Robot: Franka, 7 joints.
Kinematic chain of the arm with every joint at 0, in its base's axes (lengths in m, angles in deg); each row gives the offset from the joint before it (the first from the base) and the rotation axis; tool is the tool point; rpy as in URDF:
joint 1: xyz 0 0 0.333 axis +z
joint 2: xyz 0 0 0 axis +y
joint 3: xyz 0 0 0.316 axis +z
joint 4: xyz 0.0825 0 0 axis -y
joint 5: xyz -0.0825 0 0.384 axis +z
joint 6: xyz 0 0 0 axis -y
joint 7: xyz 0.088 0 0 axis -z
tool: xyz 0 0 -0.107 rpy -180 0 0
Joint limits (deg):
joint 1: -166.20..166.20
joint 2: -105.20..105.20
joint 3: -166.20..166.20
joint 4: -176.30..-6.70
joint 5: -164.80..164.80
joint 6: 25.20..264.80
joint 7: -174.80..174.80
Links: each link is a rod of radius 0.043 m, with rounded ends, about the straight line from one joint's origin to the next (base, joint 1, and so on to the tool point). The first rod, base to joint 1, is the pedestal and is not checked.
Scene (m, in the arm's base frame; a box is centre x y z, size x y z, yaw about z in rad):
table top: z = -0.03
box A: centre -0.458 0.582 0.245 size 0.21 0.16 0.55 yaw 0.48
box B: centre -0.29 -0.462 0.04 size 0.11 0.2 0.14 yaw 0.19
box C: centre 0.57 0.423 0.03 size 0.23 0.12 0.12 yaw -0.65
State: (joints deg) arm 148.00 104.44 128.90 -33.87 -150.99 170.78 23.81
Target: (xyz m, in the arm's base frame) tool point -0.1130 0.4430 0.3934
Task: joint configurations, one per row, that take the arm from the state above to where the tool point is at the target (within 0.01 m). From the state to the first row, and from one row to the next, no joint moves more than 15 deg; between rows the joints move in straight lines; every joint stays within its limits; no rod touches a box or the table.
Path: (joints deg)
1: 135.83 96.62 118.43 -48.42 -140.08 173.11 22.32
2: 123.66 88.80 107.95 -62.97 -129.17 175.43 20.84
3: 111.48 80.98 97.48 -77.52 -118.26 177.76 19.35
4: 99.31 73.16 87.00 -92.08 -107.35 180.09 17.87
5: 87.14 65.34 76.53 -106.63 -96.44 182.41 16.38
6: 78.50 73.31 81.55 -105.58 -110.11 195.20 17.87
7: 69.87 81.28 86.58 -104.53 -123.78 207.99 19.35
8: 61.23 89.26 91.60 -103.48 -137.45 220.78 20.84
9: 52.60 97.23 96.62 -102.43 -151.13 233.57 22.32
10: 43.96 105.20 101.65 -101.38 -164.80 246.36 23.81

